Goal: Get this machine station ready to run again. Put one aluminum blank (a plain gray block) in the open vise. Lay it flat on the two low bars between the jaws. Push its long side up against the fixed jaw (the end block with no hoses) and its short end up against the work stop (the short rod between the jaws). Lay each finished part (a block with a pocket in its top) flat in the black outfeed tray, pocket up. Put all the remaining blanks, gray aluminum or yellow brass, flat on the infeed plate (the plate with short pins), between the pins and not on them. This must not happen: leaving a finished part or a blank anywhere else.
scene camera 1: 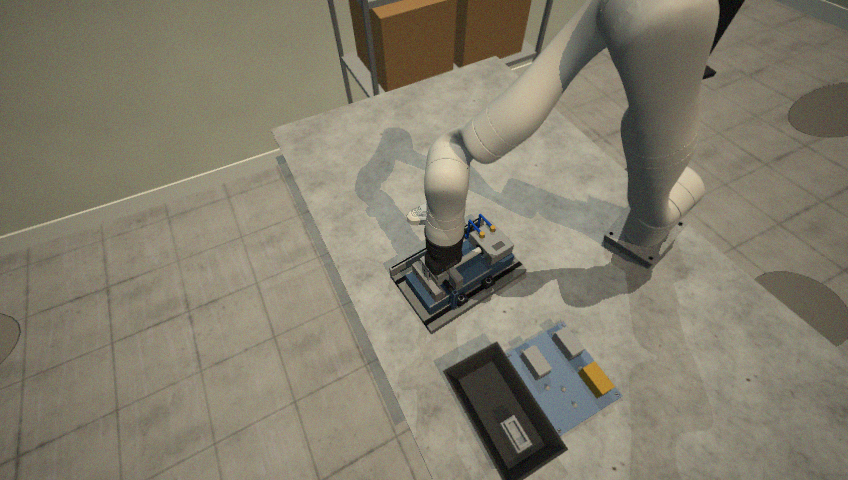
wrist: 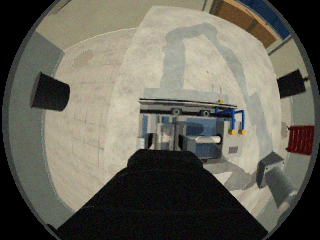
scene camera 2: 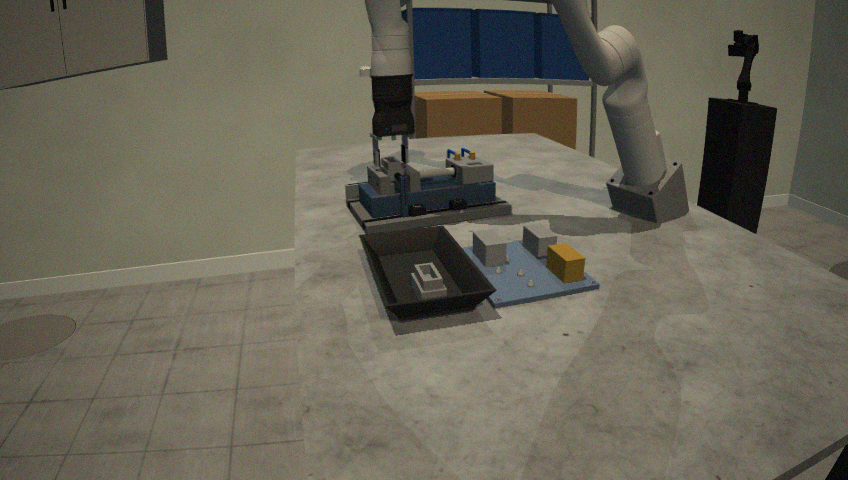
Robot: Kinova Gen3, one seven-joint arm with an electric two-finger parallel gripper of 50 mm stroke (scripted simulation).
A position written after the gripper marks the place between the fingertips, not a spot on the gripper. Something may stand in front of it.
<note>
In view: the gripper (scene camera 2: 391,163), a brass blank (scene camera 2: 563,261) and a gray blank (scene camera 2: 488,247).
The brass blank is seen too in scene camera 1 (scene camera 1: 596,380). The gripper also shows in scene camera 1 (scene camera 1: 436,268) and in the wrist view (wrist: 165,139). The wrist view does not show the brass blank, which is hidden by the gripper. The wrist view misses the gray blank, which is hidden by the gripper.
</note>
